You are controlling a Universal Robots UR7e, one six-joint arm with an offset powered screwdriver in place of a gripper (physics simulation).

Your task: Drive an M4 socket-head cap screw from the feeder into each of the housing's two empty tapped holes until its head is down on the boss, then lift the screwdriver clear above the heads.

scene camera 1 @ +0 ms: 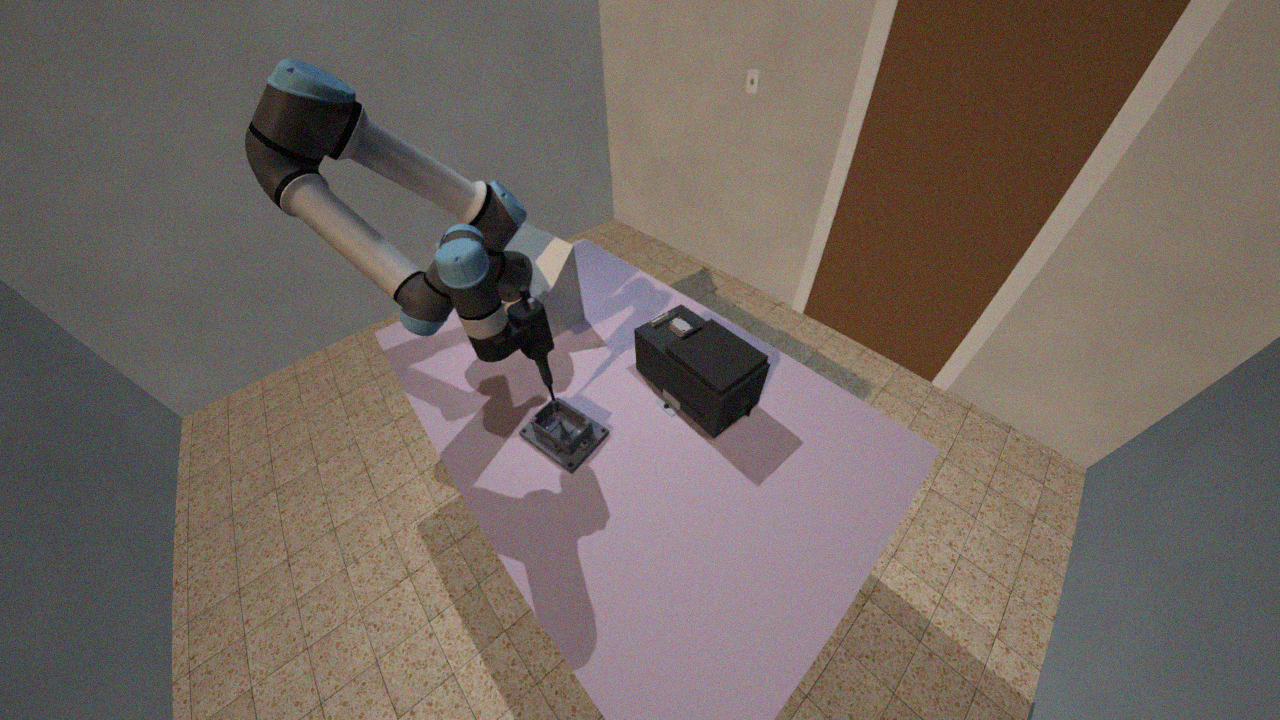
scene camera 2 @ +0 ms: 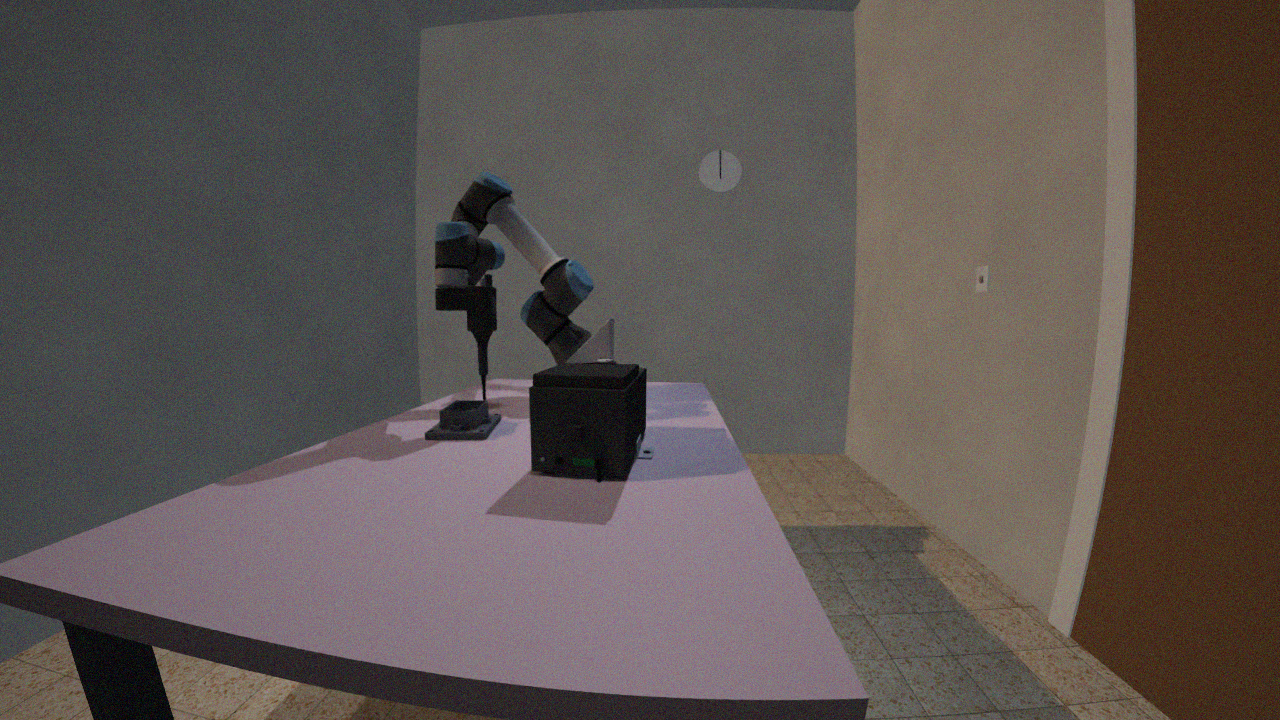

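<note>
The grey housing (scene camera 1: 547,437) (scene camera 2: 463,416), an open box on a flat base plate, lies on the table. My gripper, a black screwdriver with a long thin bit (scene camera 1: 553,400) (scene camera 2: 484,399), points down, its tip at the housing's back corner in scene camera 1 and by its right rear side in scene camera 2. Whether the tip touches the housing or a screw, or holds a screw, is too small to tell. The tapped holes and any screw heads cannot be made out. The black feeder (scene camera 1: 702,367) (scene camera 2: 581,425) stands apart from the housing, with a small pale part on its top.
The pink table (scene camera 1: 680,555) (scene camera 2: 465,573) carries everything. A small pale bracket (scene camera 1: 669,409) (scene camera 2: 646,453) sits at the feeder's side near the table top. A pale wedge-shaped block (scene camera 1: 563,277) (scene camera 2: 605,342) stands near the arm's base. Shadows of the arm fall across the table.
</note>
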